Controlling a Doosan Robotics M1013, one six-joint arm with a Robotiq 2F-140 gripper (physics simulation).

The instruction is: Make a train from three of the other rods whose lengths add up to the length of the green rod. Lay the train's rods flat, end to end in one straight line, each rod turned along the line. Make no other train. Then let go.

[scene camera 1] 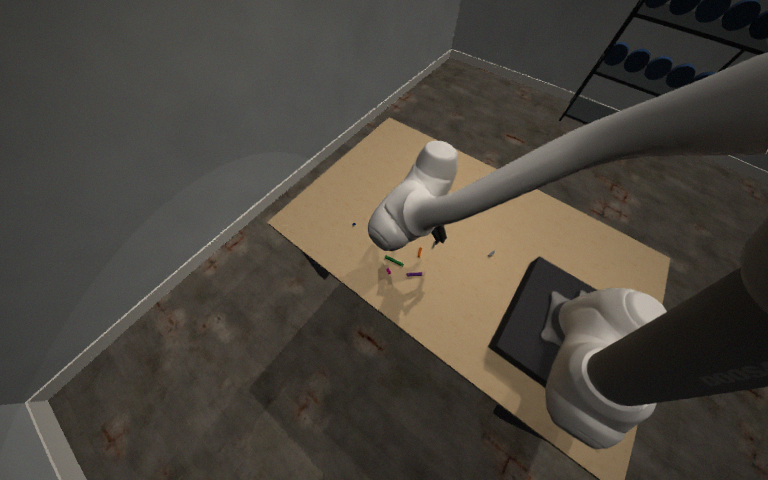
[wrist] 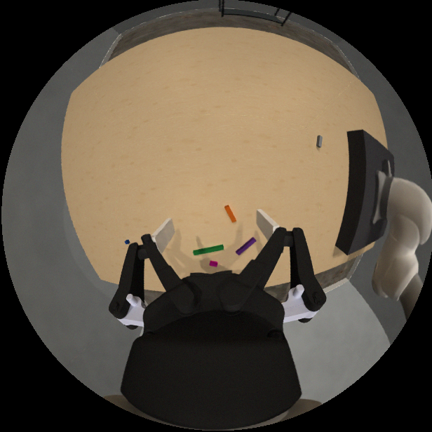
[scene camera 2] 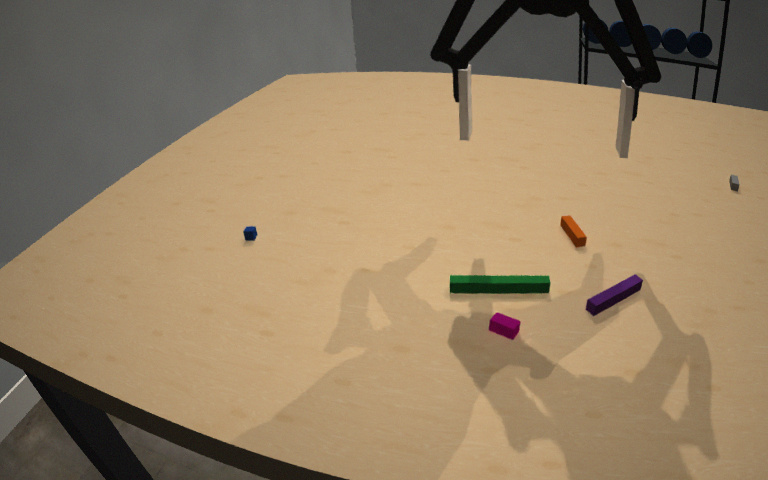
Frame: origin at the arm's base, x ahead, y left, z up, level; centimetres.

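Seen in the pictures: gripper, fingertip midpoint: (scene camera 2: 545, 143); arm's base, link origin: (scene camera 1: 570, 327).
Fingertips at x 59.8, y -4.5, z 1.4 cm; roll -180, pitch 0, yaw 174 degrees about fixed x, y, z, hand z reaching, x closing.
Pixels of each thing's middle, then the offset from my fingertips to it. Level surfaces: height alone.
- green rod, body centre: (scene camera 2: 500, 284) (scene camera 1: 394, 260) dx +4.2, dy +10.7, dz -7.8 cm
- short magenta rod, body centre: (scene camera 2: 504, 325) (scene camera 1: 388, 271) dx +3.9, dy +15.5, dz -7.8 cm
- purple rod, body centre: (scene camera 2: 615, 294) (scene camera 1: 414, 274) dx -5.5, dy +11.7, dz -7.8 cm
- orange rod, body centre: (scene camera 2: 573, 230) (scene camera 1: 419, 252) dx -3.1, dy +2.1, dz -7.8 cm
- small blue rod, body centre: (scene camera 2: 250, 233) (scene camera 1: 353, 224) dx +27.7, dy +4.4, dz -7.8 cm
- grey rod, body centre: (scene camera 2: 734, 182) (scene camera 1: 491, 253) dx -29.0, dy -12.0, dz -7.8 cm
- wooden table, surface height: dz -8.3 cm
The green rod (scene camera 1: 394, 260) (scene camera 2: 499, 284) (wrist: 208, 250) lies flat. A short magenta rod (scene camera 1: 388, 271) (scene camera 2: 504, 326) (wrist: 213, 263) lies apart from it, on the near side in scene camera 2. A purple rod (scene camera 1: 414, 274) (scene camera 2: 614, 294) (wrist: 246, 246) lies slanted to the green rod's right. An orange rod (scene camera 1: 419, 252) (scene camera 2: 573, 230) (wrist: 230, 213) lies turned behind them. A small blue rod (scene camera 1: 353, 224) (scene camera 2: 250, 233) (wrist: 127, 242) lies far left. A grey rod (scene camera 1: 491, 253) (scene camera 2: 734, 182) (wrist: 319, 141) lies far right. No rods touch. My gripper (scene camera 2: 543, 148) (wrist: 214, 221) is open and empty, above the table.
The wooden table (scene camera 1: 339, 181) (scene camera 2: 169, 186) (wrist: 150, 100) bears the rods. The arm's black base plate (scene camera 1: 521, 316) (wrist: 356, 200) is at the table's right part in the wrist view. The gripper's shadow falls over the green, magenta and purple rods. A rack (scene camera 1: 618, 79) stands beyond the table.
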